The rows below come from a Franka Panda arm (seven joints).
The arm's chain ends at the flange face. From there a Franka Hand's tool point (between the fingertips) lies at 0.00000 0.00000 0.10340 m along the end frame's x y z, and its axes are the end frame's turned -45 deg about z.
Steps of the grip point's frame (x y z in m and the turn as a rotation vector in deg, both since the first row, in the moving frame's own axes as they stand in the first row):
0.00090 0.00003 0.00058 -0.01 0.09 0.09
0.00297 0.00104 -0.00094 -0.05 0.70 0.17
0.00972 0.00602 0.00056 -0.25 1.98 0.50
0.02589 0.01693 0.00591 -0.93 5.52 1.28
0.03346 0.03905 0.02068 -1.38 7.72 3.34
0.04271 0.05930 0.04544 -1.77 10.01 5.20
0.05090 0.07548 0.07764 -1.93 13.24 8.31
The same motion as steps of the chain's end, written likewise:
0.00053 -0.00051 0.00058 0.06 0.07 0.09
0.00188 -0.00054 -0.00093 0.46 0.53 0.17
0.00828 -0.00042 0.00062 1.22 1.58 0.50
0.02200 -0.00058 0.00640 3.25 4.56 1.28
0.03947 0.01168 0.02165 4.48 6.43 3.34
0.05672 0.02150 0.04706 5.83 8.33 5.20
0.06921 0.03024 0.08044 8.00 10.73 8.31

